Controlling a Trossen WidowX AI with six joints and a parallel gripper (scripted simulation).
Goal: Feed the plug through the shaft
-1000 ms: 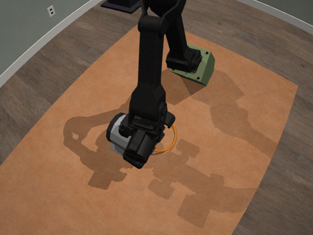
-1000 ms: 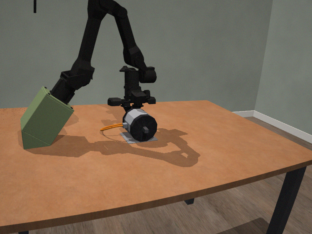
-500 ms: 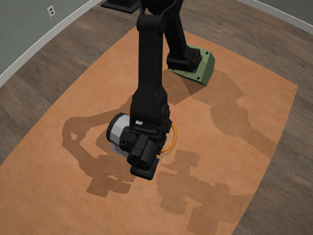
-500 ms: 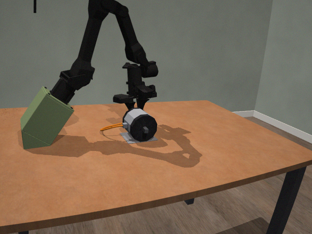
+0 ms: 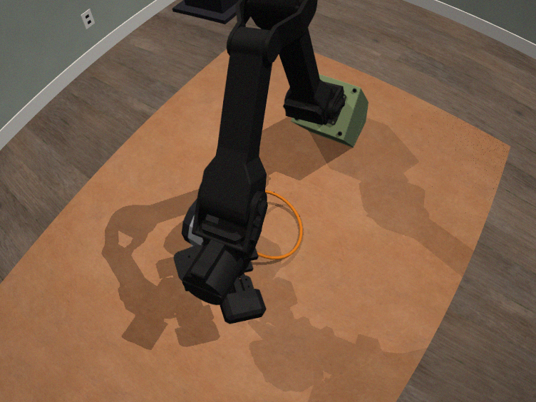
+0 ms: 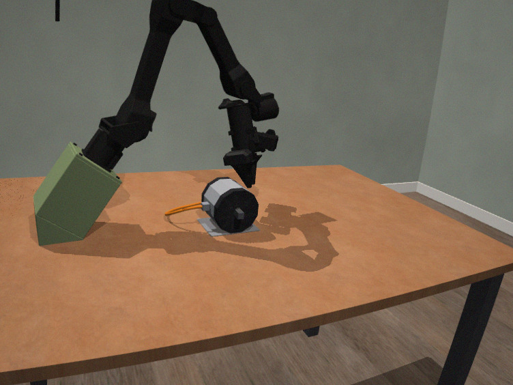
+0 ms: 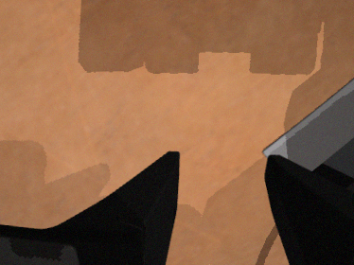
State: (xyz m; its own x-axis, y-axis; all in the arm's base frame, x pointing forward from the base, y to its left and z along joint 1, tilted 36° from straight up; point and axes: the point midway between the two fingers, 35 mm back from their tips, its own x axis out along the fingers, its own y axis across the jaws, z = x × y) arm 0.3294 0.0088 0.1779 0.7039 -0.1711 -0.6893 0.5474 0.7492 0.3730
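My gripper is now 13 cm to the left of the grey plug, 8 cm past it and 5 cm above it.
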